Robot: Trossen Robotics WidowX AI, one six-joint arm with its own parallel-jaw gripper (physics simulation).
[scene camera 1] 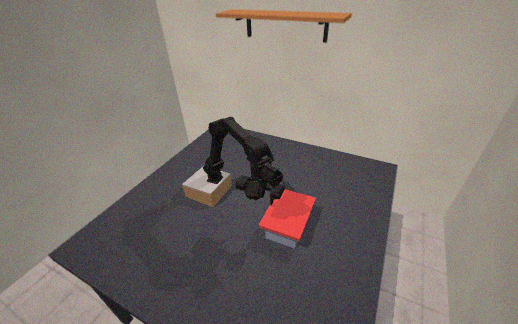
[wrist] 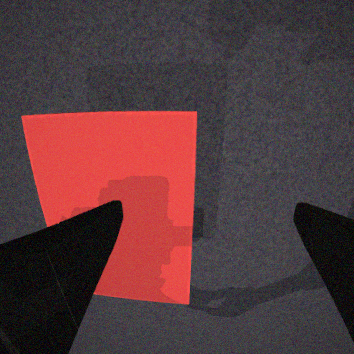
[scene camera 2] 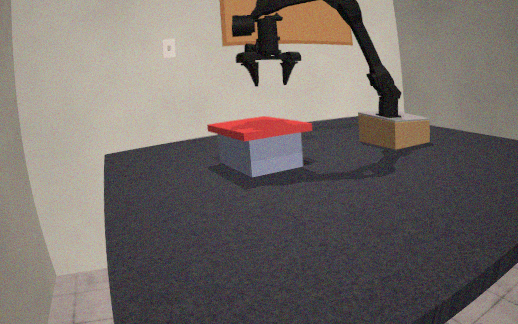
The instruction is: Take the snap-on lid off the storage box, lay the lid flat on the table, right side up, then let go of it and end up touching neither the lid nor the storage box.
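The red lid (scene camera 1: 291, 210) (scene camera 2: 261, 125) (wrist: 150, 145) lies flat on top of the blue-grey storage box (scene camera 1: 281, 238) (scene camera 2: 276, 154), and its rim overhangs the box walls. In the wrist view the lid hides most of the box. The black gripper (scene camera 2: 271, 85) (wrist: 208, 210) points down with its fingers wide apart and nothing between them. It hangs above the lid, apart from it. In the wrist view the left finger overlaps the lid and the right finger is over the table beside it. In scene camera 1 the fingertips are partly hidden by the gripper's body.
The arm stands on a wooden block (scene camera 1: 220, 191) (scene camera 2: 412, 134) with a pale top, on the dark table (scene camera 1: 340, 280) (scene camera 2: 310, 240). An orange shelf (scene camera 1: 285, 16) is on the wall, high above the table. A brown board (scene camera 2: 320, 30) hangs on the wall behind the arm.
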